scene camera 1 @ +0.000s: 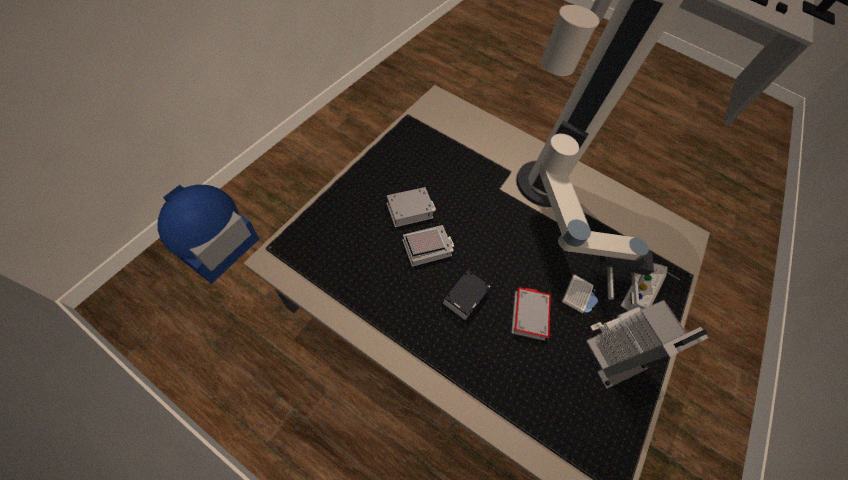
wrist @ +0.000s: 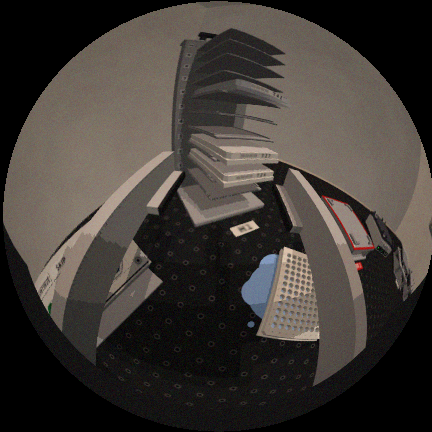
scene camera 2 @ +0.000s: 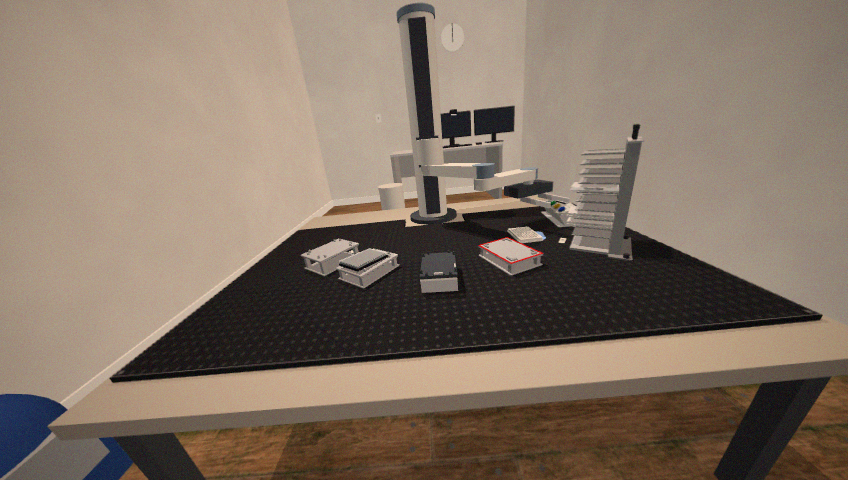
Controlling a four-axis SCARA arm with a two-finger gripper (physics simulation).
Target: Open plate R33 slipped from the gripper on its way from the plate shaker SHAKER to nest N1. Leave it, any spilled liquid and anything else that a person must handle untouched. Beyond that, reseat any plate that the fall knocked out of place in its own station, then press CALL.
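Pixels of known places: gripper, between the fingertips: (scene camera 1: pixel 623 301) (wrist: pixel 230 168) (scene camera 2: pixel 559 203); arm's base, origin of its link: (scene camera 1: pixel 542 184) (scene camera 2: pixel 433 216).
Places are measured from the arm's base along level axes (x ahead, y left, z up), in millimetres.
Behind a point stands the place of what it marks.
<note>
Open plate R33 (scene camera 1: pixel 579 293) {x 420, y 336, z 27 mm} (scene camera 2: pixel 524 233) {x 418, y 335, z 24 mm} (wrist: pixel 295 295) {x 409, y 347, z 27 mm} lies on the mat, with a blue spill (scene camera 1: pixel 590 303) {x 425, y 391, z 15 mm} (wrist: pixel 257 290) {x 405, y 393, z 14 mm} beside and partly under it. My gripper (scene camera 1: pixel 621 286) {x 423, y 457, z 133 mm} (wrist: pixel 230 168) {x 423, y 457, z 133 mm} is shut with nothing between its fingers, which stand a gap apart; one is over the button panel (scene camera 1: pixel 654 283) {x 248, y 553, z 91 mm}, close to the blue button. In the wrist view, that finger hides part of the panel (wrist: pixel 132 295) {x 321, y 512, z 16 mm}. The rack holds plates T42 (wrist: pixel 245 91) {x 491, y 476, z 205 mm}, T27 (wrist: pixel 232 152) {x 474, y 475, z 130 mm} and T24 (wrist: pixel 230 172) {x 482, y 477, z 102 mm}. A plate (scene camera 1: pixel 428 242) {x 607, y -235, z 76 mm} (scene camera 2: pixel 365 258) {x 625, y -238, z 77 mm} lies on a station; its exact seating is unclear.
The tall rack (scene camera 1: pixel 672 324) {x 536, y 541, z 316 mm} (scene camera 2: pixel 626 196) {x 644, y 532, z 199 mm} (wrist: pixel 178 105) {x 523, y 595, z 185 mm} stands beside the panel and spill. A red-rimmed nest (scene camera 1: pixel 532 312) {x 610, y 213, z 53 mm} (scene camera 2: pixel 510 251) {x 624, y 214, z 53 mm} (wrist: pixel 350 222) {x 597, y 220, z 53 mm}, a dark-topped device (scene camera 1: pixel 467 294) {x 695, y -11, z 68 mm} (scene camera 2: pixel 439 270) {x 731, y -15, z 68 mm} and a pale station (scene camera 1: pixel 410 205) {x 507, y -385, z 69 mm} (scene camera 2: pixel 330 254) {x 548, y -375, z 69 mm} stand on the mat.
</note>
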